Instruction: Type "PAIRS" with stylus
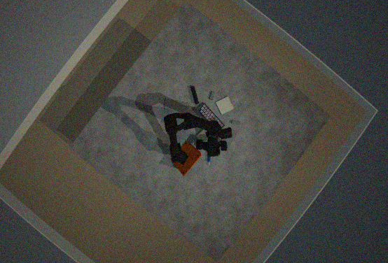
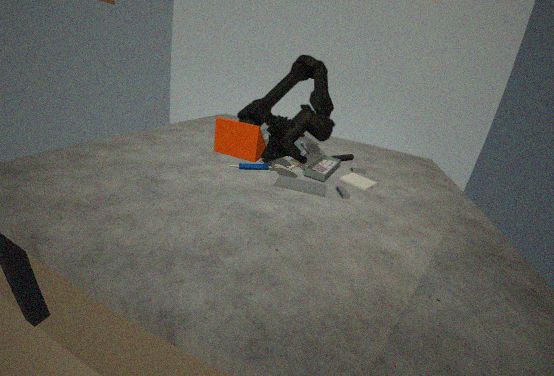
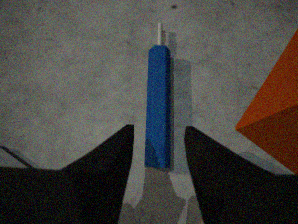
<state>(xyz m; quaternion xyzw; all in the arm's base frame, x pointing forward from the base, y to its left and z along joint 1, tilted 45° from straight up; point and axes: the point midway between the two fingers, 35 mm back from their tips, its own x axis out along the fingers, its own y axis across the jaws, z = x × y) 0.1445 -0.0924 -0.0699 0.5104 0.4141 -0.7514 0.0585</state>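
Now: the blue stylus 50 mm behind my gripper tip, 30 mm to the right of it and 20 mm below it. From my gripper tip the other things lie so: cream pad 90 mm to the left, 60 mm ahead, 30 mm below; white pad 310 mm ahead, 80 mm to the left, 30 mm below.
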